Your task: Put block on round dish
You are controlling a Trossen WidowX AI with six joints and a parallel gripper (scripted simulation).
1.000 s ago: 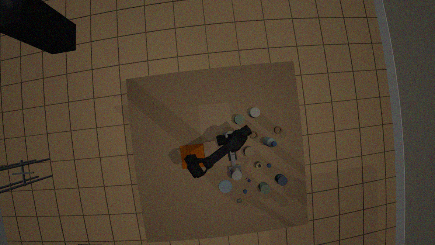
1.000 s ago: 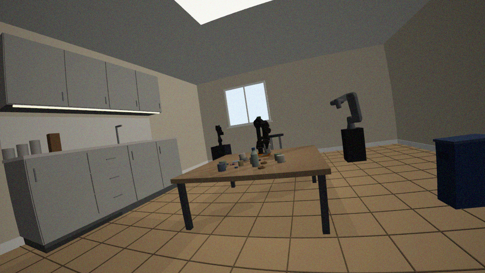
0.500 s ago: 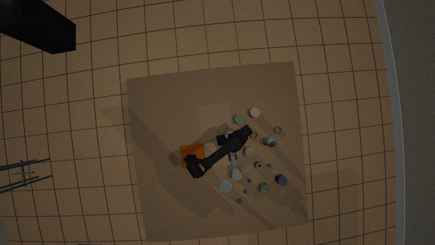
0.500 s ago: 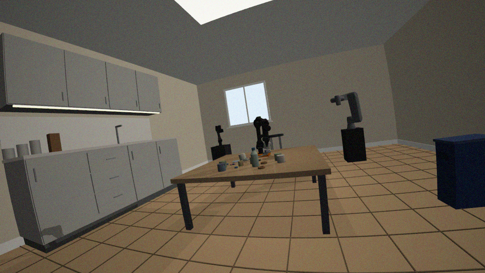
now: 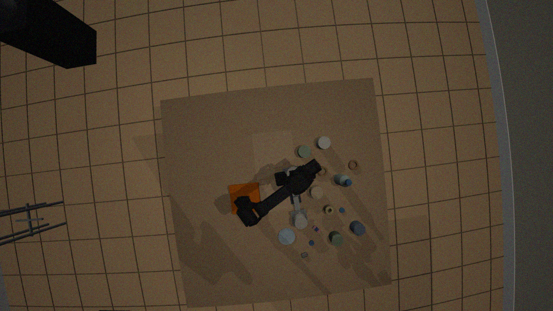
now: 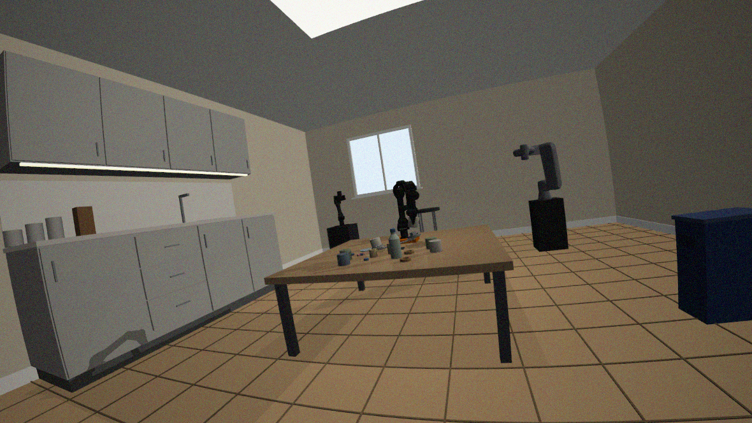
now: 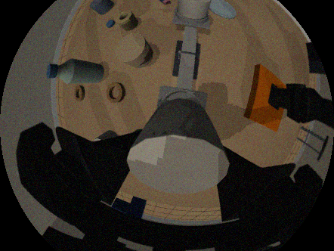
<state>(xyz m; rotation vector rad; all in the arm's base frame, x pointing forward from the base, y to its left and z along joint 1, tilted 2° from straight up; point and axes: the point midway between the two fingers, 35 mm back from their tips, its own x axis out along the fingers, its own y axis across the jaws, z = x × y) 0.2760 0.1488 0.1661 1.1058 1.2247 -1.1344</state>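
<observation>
The grey block is 1 cm to the right of my gripper tip and 7 cm below it. From my gripper tip the other things lie so: grey balance (2 cm ahead, 14 cm to the right, 12 cm below); then round light-blue dish (6 cm behind, 38 cm to the right, 15 cm below); then tan cylinder (12 cm ahead, 13 cm to the right, 12 cm below).
</observation>
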